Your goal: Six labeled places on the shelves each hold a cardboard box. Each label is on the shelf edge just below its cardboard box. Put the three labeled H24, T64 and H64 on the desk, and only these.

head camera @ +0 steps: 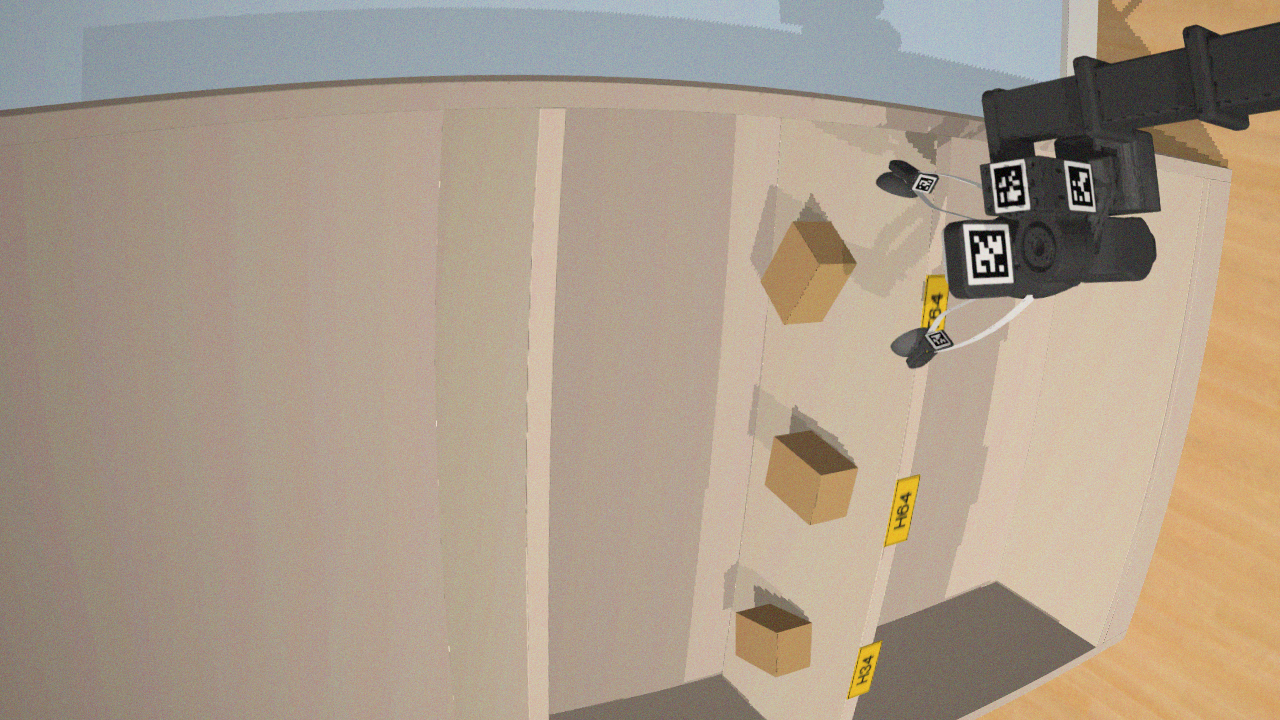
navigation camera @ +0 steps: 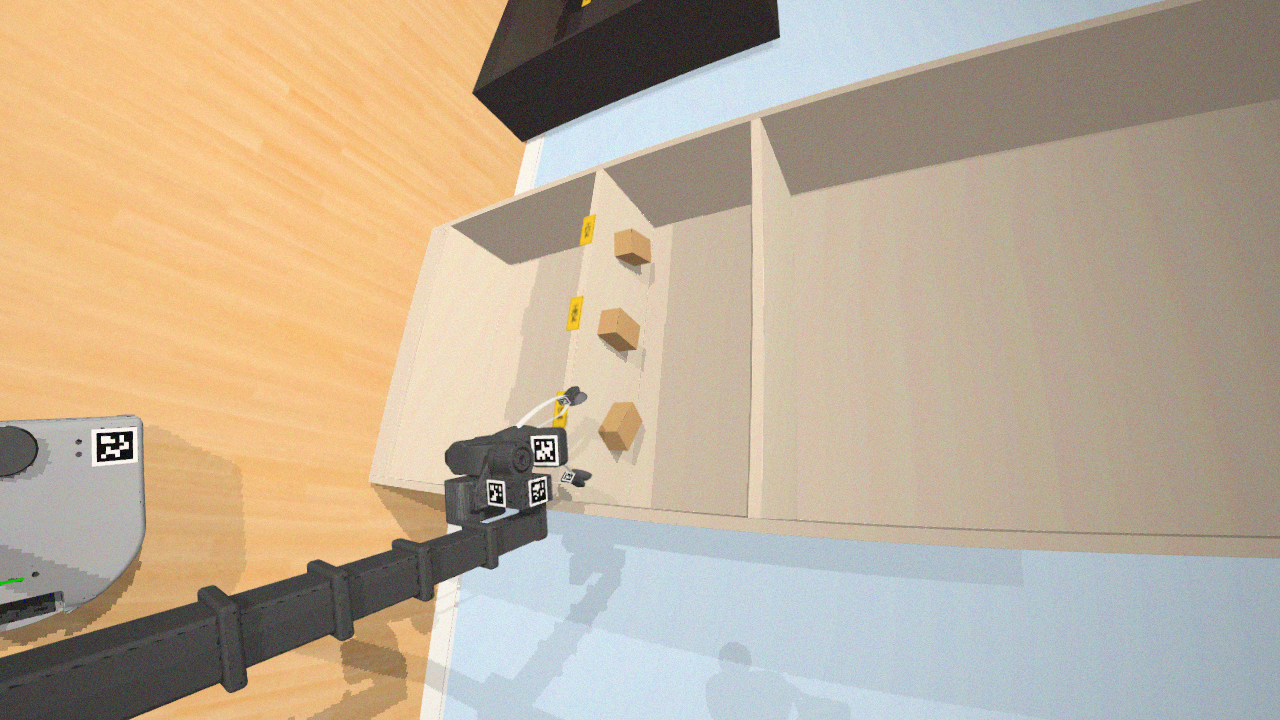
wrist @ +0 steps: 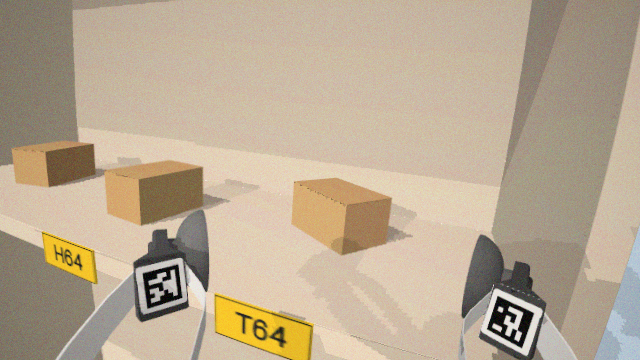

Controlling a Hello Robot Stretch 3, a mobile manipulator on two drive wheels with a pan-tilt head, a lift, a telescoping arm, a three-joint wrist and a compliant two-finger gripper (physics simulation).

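Frame: origin at the robot's base, x ahead, y left, z up, level; millimetres.
Where they show: gripper, fingertip midpoint: (head camera: 893,264) (navigation camera: 584,435); robot's base, link origin: (navigation camera: 6,448).
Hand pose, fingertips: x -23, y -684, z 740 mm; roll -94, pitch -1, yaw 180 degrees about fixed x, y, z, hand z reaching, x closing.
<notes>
Things, the pixels of their centre, and the offset from my fingertips. "spot": a spot on its surface instead.
- T64 cardboard box, body centre: (head camera: 807,272) (navigation camera: 620,426) dz -38, dx +0, dy -184 mm
- yellow T64 label, surface spot: (head camera: 934,297) spot: dz -76, dx +31, dy -28 mm
- H64 box, body centre: (head camera: 810,476) (navigation camera: 619,330) dz -38, dx +213, dy -198 mm
- H64 label, surface spot: (head camera: 902,510) (navigation camera: 574,313) spot: dz -79, dx +245, dy -90 mm
- third box, body centre: (head camera: 772,639) (navigation camera: 633,247) dz -38, dx +426, dy -278 mm
- H34 label, surface spot: (head camera: 863,669) (navigation camera: 588,230) spot: dz -77, dx +442, dy -148 mm
The T64 cardboard box (head camera: 805,273) (navigation camera: 620,426) (wrist: 340,215) stands turned at an angle on the shelf, behind the yellow T64 label (head camera: 934,297) (wrist: 262,327). The H64 box (head camera: 810,477) (navigation camera: 618,329) (wrist: 150,192) stands beside it, behind the H64 label (head camera: 902,510) (navigation camera: 574,313) (wrist: 69,256). My gripper (head camera: 904,263) (navigation camera: 579,437) (wrist: 336,251) is open and empty at the shelf's front edge. Its fingers are in front of the T64 box, one toward each side, not touching it. No H24 label can be read, and I cannot identify the desk.
A third box (head camera: 774,640) (navigation camera: 631,247) (wrist: 52,164) stands beyond the H64 box, behind the H34 label (head camera: 863,669) (navigation camera: 587,230). The shelf unit's side wall is close beside the gripper's right finger in the wrist view. A dark piece of furniture (navigation camera: 644,80) stands beyond the unit.
</notes>
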